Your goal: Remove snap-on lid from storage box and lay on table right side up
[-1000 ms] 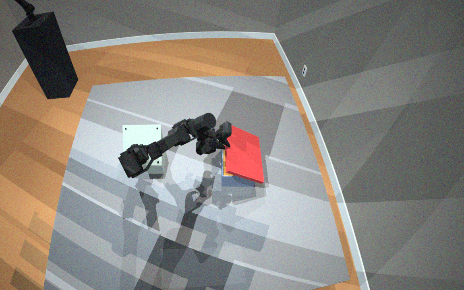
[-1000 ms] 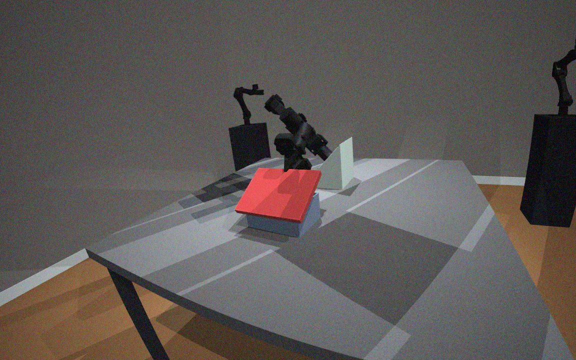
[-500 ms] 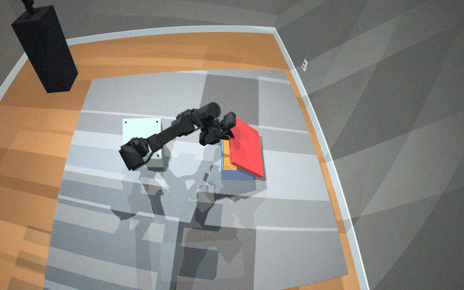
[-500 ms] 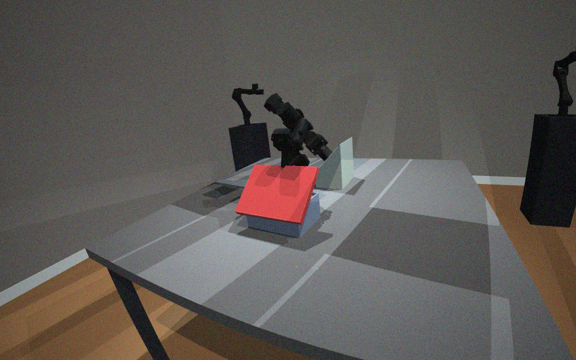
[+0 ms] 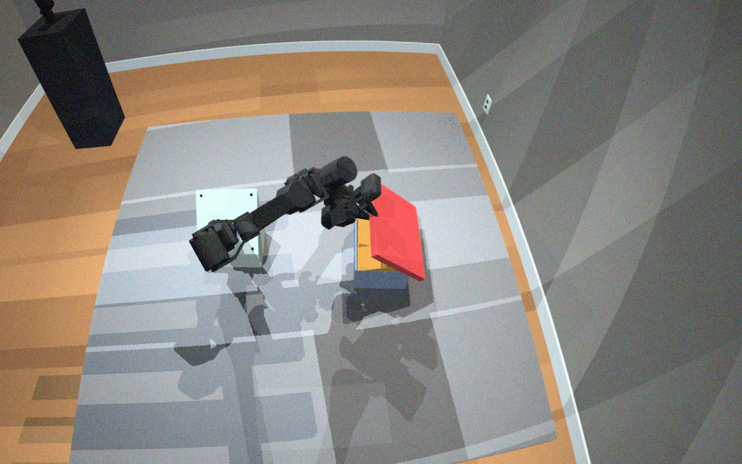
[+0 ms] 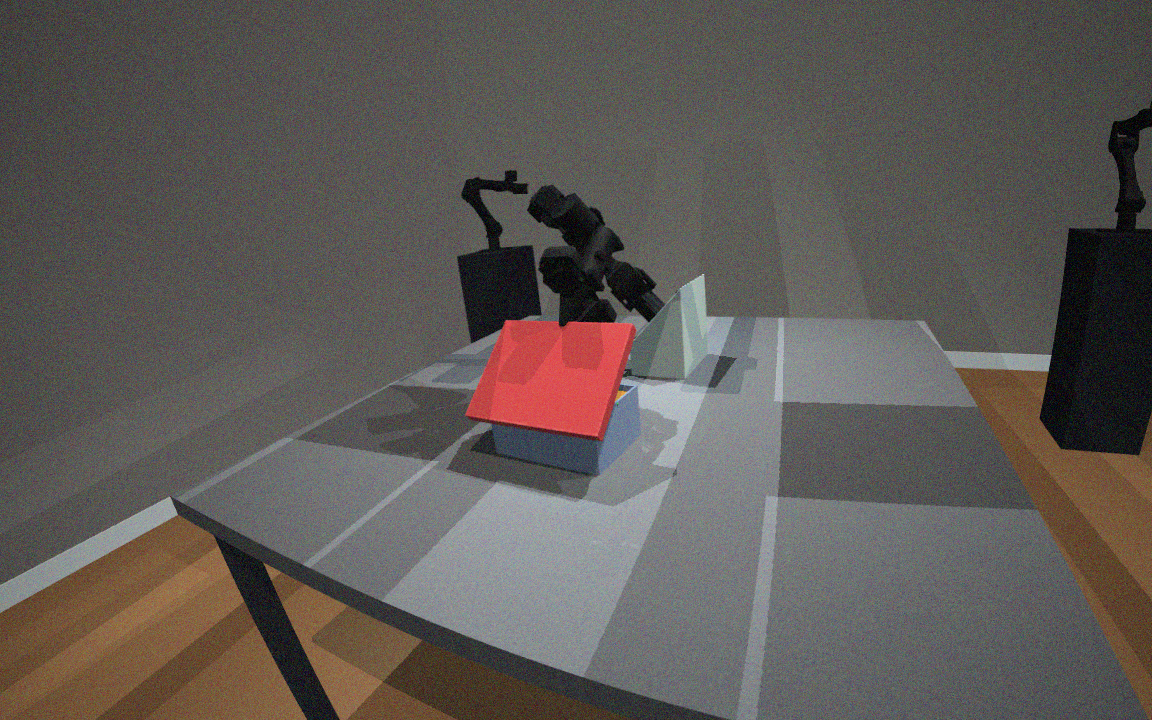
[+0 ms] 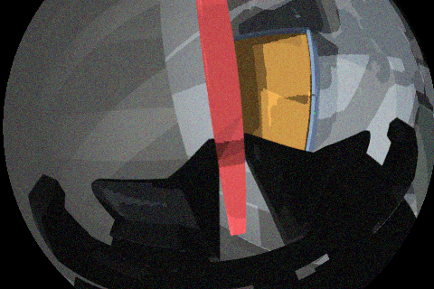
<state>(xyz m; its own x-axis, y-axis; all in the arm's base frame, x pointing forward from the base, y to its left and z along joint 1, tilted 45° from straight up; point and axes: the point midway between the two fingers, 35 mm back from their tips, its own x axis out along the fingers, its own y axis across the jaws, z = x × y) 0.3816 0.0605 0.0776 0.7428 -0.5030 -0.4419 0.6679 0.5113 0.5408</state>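
My gripper tip is now 7 cm short of the red lid and 5 cm above it. The rest, counted from my gripper tip: storage box 15 cm below, 3 cm ahead.
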